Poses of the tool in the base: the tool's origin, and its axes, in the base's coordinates. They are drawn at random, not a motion.
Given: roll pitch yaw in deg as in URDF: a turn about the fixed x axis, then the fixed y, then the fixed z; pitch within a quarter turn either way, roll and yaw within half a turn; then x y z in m.
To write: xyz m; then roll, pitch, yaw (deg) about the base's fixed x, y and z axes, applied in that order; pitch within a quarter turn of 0, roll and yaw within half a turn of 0. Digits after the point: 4 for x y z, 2 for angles.
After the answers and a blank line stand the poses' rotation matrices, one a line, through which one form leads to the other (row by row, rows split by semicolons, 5 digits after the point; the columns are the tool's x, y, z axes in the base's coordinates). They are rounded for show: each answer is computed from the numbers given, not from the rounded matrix.
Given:
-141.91 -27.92 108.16 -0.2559 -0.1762 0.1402
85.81 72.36 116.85 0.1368 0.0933 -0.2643
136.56 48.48 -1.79 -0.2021 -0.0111 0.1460
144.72 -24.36 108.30 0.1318 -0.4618 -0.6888
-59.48 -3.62 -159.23 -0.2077 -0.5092 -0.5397
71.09 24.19 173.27 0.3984 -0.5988 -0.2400
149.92 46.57 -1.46 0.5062 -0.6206 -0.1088
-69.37 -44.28 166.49 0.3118 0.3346 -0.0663
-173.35 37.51 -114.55 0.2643 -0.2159 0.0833
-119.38 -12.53 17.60 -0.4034 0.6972 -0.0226
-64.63 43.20 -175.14 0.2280 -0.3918 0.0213
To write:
-0.2559 -0.1762 0.1402 -141.91 -27.92 108.16
0.1368 0.0933 -0.2643 85.81 72.36 116.85
-0.2021 -0.0111 0.1460 136.56 48.48 -1.79
0.1318 -0.4618 -0.6888 144.72 -24.36 108.30
-0.2077 -0.5092 -0.5397 -59.48 -3.62 -159.23
0.3984 -0.5988 -0.2400 71.09 24.19 173.27
0.5062 -0.6206 -0.1088 149.92 46.57 -1.46
0.3118 0.3346 -0.0663 -69.37 -44.28 166.49
0.2643 -0.2159 0.0833 -173.35 37.51 -114.55
-0.4034 0.6972 -0.0226 -119.38 -12.53 17.60
0.2280 -0.3918 0.0213 -64.63 43.20 -175.14

-0.27539 0.65781 -0.70103; 0.83959 0.51977 0.15790; 0.46824 -0.54509 -0.69543
-0.13687 -0.49446 0.85836; 0.27037 0.81497 0.51257; -0.95298 0.30223 0.02214
0.66256 0.49189 -0.56486; -0.02071 -0.74182 -0.67028; -0.74872 0.45579 -0.48131
-0.28604 0.84986 0.44264; 0.86490 0.03014 0.50104; 0.41247 0.52615 -0.74366
-0.93315 0.12923 0.33547; -0.35391 -0.49412 -0.79410; 0.06314 -0.85973 0.50683
-0.90591 -0.42296 -0.02102; 0.10690 -0.27642 0.95507; -0.40976 0.86296 0.29563
0.68724 0.34182 -0.64098; -0.01752 -0.87432 -0.48503; -0.72621 0.34456 -0.59488
-0.69613 -0.71763 0.02054; 0.16725 -0.18994 -0.96744; 0.69817 -0.67003 0.25225
-0.32958 -0.87418 0.35662; -0.72154 0.47683 0.50201; -0.60890 -0.09186 -0.78791
0.93049 0.32854 -0.16203; 0.29517 -0.41047 0.86278; 0.21695 -0.85063 -0.47891
-0.72635 0.65261 -0.21570; -0.06176 -0.37452 -0.92516; -0.68455 -0.65867 0.31234

